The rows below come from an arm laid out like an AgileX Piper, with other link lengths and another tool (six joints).
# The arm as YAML. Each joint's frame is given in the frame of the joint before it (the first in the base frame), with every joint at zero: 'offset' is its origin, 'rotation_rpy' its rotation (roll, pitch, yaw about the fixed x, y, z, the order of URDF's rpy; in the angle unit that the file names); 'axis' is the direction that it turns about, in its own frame. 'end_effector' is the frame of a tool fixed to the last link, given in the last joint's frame.
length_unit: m
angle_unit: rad
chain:
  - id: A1
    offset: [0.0, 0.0, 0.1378]
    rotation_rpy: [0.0, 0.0, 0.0]
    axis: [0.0, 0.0, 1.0]
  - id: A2
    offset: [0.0, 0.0, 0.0]
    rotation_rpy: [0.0, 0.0, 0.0]
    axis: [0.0, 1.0, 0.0]
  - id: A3
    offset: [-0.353, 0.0, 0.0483]
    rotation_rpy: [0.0, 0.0, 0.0]
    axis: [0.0, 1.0, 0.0]
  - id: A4
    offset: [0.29, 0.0, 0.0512]
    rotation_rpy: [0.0, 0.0, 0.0]
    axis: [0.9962, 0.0, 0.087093]
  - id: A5
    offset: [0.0, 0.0, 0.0]
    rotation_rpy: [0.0, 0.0, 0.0]
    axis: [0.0, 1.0, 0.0]
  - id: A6
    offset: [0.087, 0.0, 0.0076]
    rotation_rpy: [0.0, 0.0, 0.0]
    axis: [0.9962, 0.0, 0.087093]
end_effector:
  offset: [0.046, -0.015, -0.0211]
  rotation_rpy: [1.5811, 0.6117, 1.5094]
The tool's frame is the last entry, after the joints.
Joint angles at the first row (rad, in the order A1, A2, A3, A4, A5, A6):
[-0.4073 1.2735 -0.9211 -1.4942 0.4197 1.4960]
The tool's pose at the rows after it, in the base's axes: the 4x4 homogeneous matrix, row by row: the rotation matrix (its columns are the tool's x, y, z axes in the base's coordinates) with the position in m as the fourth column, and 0 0 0 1 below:
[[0.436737 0.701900 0.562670 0.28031], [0.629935 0.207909 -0.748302 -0.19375], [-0.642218 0.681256 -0.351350 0.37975], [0 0 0 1]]
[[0.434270 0.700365 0.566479 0.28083], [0.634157 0.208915 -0.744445 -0.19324], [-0.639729 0.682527 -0.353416 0.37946], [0 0 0 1]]
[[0.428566 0.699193 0.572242 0.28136], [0.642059 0.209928 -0.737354 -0.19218], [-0.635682 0.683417 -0.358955 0.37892], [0 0 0 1]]
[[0.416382 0.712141 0.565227 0.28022], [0.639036 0.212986 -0.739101 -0.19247], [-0.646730 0.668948 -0.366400 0.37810], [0 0 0 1]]
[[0.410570 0.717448 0.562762 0.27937], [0.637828 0.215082 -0.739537 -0.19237], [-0.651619 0.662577 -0.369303 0.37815], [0 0 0 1]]
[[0.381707 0.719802 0.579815 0.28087], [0.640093 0.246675 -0.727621 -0.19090], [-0.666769 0.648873 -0.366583 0.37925], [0 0 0 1]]
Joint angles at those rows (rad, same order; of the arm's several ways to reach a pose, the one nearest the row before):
[-0.4073 1.2735 -0.9211 -1.4941 0.4197 1.4960]
[-0.4073 1.2735 -0.9211 -1.4898 0.4143 1.4935]
[-0.4073 1.2726 -0.9211 -1.4743 0.4053 1.4806]
[-0.4073 1.2726 -0.9211 -1.4503 0.4101 1.4420]
[-0.4073 1.2711 -0.9211 -1.4373 0.4119 1.4219]
[-0.4073 1.2686 -0.9211 -1.4331 0.3890 1.3886]

